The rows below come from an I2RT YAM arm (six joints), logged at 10 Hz.
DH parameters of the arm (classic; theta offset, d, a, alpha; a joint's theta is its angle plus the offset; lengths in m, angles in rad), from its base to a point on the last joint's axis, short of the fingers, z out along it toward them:
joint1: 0 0.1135 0.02 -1.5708
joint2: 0 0 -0.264 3.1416
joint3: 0.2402 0 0.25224 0
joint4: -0.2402 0 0.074 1.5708
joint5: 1.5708 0 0 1.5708
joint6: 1.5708 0.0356 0 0
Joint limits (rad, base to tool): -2.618..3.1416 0..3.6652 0..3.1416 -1.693..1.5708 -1.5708..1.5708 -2.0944..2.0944
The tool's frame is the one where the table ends.
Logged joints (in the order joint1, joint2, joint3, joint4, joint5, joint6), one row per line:
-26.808 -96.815 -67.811 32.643 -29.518 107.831
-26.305 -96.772 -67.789 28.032 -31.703 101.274
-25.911 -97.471 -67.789 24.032 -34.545 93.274
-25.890 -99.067 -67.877 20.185 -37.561 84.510
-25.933 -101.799 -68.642 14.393 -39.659 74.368
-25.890 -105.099 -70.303 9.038 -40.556 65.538
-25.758 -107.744 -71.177 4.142 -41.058 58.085
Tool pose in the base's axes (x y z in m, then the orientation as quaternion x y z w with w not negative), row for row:
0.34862 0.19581 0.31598 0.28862 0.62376 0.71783 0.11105
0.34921 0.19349 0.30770 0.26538 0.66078 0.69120 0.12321
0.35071 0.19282 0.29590 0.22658 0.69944 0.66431 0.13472
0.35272 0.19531 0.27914 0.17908 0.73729 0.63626 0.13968
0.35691 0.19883 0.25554 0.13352 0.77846 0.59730 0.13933
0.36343 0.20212 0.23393 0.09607 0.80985 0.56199 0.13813
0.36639 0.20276 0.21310 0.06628 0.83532 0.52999 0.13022
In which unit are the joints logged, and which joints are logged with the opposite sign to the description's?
The joints are logged in degrees. Opposite sign: joint1, joint2, joint3.
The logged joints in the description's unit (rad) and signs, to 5 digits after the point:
0.46789 1.68974 1.18353 0.56973 -0.51519 1.88201
0.45911 1.68899 1.18314 0.48925 -0.55332 1.76756
0.45223 1.70119 1.18314 0.41944 -0.60292 1.62794
0.45187 1.72905 1.18468 0.35229 -0.65556 1.47498
0.45262 1.77673 1.19803 0.25121 -0.69218 1.29797
0.45187 1.83432 1.22702 0.15774 -0.70784 1.14385
0.44956 1.88049 1.24227 0.07229 -0.71660 1.01377

